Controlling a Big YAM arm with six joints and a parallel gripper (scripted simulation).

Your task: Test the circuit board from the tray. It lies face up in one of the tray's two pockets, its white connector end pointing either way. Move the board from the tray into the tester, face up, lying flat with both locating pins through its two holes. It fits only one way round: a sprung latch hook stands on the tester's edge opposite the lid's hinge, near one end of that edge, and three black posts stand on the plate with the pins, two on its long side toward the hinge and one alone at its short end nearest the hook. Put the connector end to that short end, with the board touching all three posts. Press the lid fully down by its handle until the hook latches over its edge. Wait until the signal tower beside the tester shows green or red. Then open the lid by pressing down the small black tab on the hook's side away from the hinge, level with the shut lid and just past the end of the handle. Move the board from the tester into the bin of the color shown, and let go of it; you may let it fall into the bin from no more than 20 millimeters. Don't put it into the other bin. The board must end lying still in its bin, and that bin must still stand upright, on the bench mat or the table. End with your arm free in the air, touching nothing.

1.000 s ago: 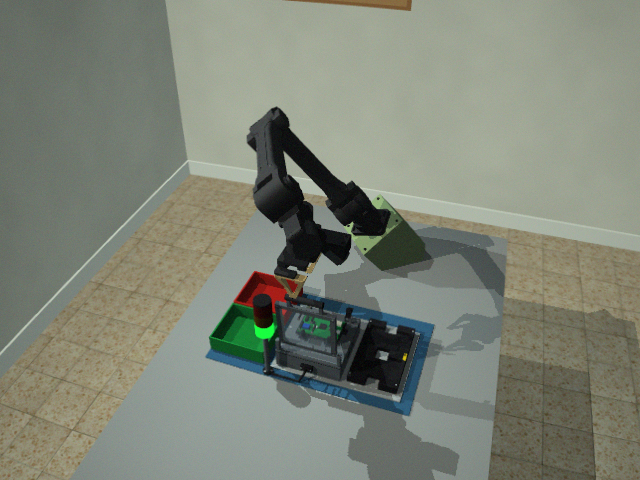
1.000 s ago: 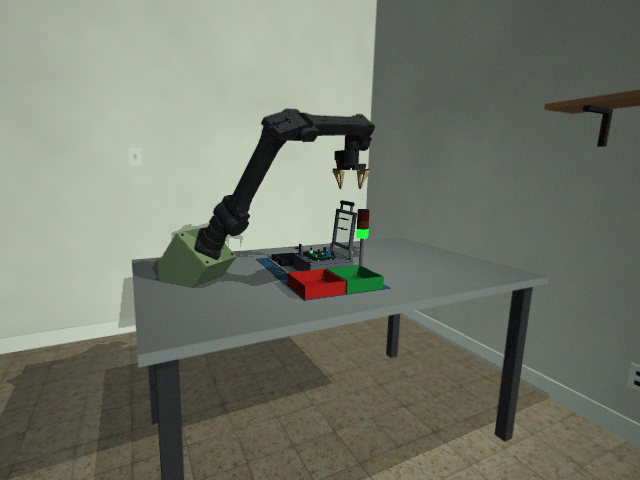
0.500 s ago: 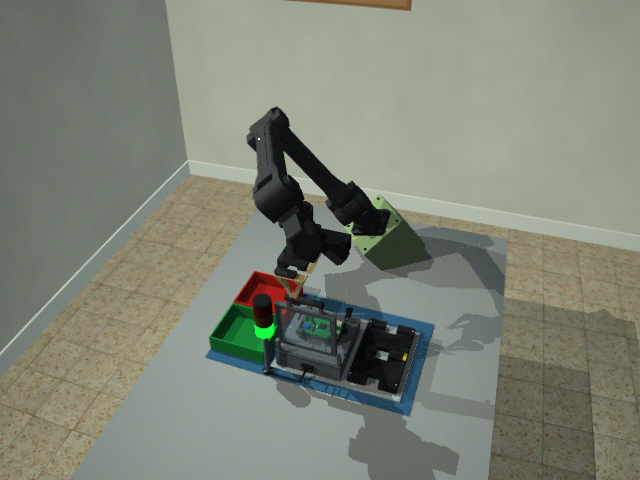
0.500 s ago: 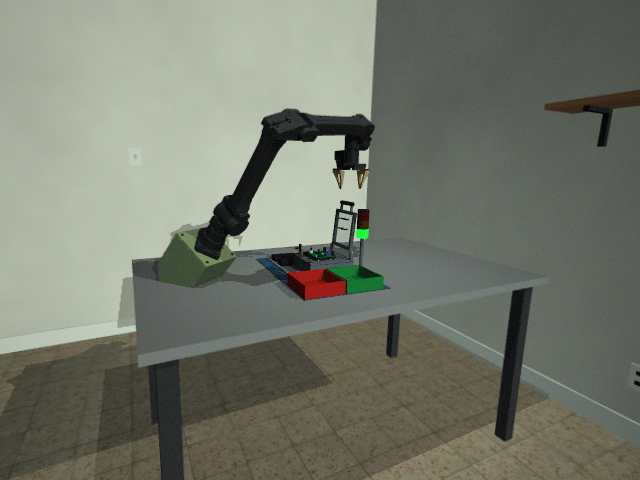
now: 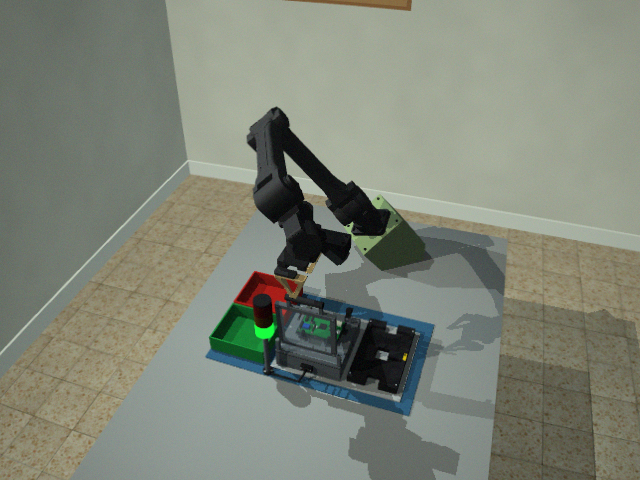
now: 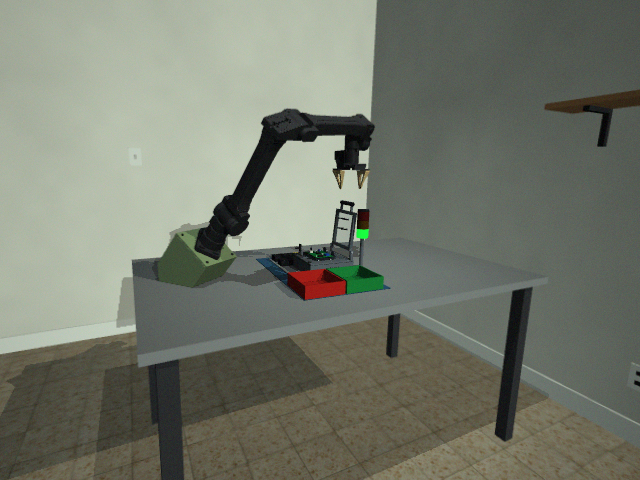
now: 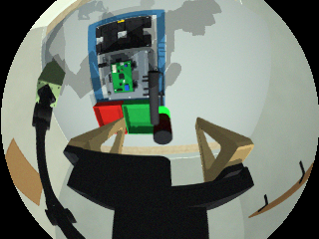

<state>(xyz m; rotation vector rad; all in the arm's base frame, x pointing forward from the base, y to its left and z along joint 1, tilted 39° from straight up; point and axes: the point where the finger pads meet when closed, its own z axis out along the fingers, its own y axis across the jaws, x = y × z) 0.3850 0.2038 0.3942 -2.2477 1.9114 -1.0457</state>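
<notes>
Now: hand 260 mm above the green circuit board and 130 mm past it. From my hand the other things lie so: tester plate: 270 mm below, 120 mm behind; latch hook: 250 mm below, 190 mm behind, 50 mm to the left; clear lid: 150 mm below, 20 mm behind.
</notes>
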